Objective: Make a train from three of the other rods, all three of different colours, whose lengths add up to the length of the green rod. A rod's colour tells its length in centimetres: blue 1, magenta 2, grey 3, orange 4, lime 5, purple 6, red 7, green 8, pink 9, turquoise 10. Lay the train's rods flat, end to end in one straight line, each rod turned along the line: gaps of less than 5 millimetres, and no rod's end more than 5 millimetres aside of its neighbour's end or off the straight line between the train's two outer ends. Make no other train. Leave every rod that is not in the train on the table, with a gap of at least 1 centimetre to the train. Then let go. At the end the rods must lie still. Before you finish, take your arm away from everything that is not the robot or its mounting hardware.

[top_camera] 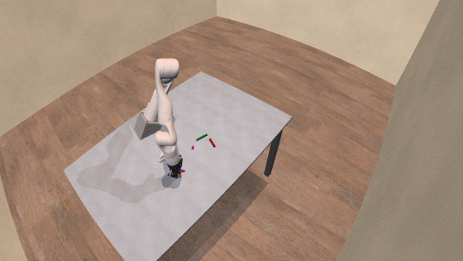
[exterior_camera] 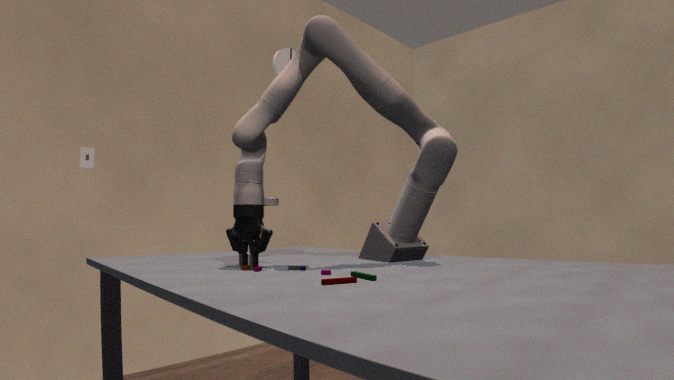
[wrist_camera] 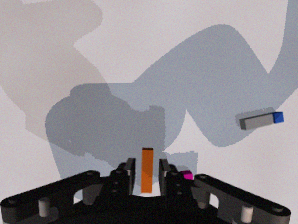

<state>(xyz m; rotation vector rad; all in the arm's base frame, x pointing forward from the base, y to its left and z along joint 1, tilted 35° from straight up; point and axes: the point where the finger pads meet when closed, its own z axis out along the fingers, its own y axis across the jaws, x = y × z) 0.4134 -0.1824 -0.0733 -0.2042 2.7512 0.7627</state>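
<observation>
My hand is 1 cm above the orange rod. From my hand the other things lie so: grey rod 9 cm to the left, 7 cm behind, 1 cm below; red rod 30 cm to the left, 2 cm ahead, 1 cm below; blue rod 11 cm to the left, 8 cm behind, 1 cm below.
</observation>
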